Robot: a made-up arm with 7 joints.
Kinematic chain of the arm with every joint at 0, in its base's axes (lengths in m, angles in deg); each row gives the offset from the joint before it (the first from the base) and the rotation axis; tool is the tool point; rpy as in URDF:
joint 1: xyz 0 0 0.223 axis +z
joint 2: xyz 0 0 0 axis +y
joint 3: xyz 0 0 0.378 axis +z
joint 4: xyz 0.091 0 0 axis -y
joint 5: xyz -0.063 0 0.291 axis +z
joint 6: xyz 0 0 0 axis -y
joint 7: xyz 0.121 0 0 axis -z
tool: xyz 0 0 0 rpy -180 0 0
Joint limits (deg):
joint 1: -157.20..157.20
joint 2: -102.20..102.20
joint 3: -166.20..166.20
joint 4: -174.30..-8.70
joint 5: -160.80..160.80
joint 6: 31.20..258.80
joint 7: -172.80..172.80
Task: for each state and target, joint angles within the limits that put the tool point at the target. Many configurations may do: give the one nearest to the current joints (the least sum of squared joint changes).
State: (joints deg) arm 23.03 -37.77 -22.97 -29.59 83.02 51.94 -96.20
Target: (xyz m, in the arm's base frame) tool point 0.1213 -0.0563 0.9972
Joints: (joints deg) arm 22.66 -14.16 -30.42 -37.50 83.31 62.71 -96.20
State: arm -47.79 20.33 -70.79 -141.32 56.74 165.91 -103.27
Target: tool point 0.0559 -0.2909 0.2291
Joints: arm -20.04 24.86 -42.90 -170.03 56.51 158.57 -103.27
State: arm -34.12 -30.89 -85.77 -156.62 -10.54 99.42 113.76
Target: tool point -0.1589 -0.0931 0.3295
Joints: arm -77.76 -72.19 -56.24 -172.96 -11.76 93.70 113.76
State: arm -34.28 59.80 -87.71 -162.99 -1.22 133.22 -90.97
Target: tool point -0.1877 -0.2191 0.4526
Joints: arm -35.09 63.15 -125.12 -160.17 8.05 137.68 -90.97
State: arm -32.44 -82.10 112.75 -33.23 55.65 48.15 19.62
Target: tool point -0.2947 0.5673 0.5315
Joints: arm -29.45 -48.82 97.10 -48.71 47.53 31.20 19.62
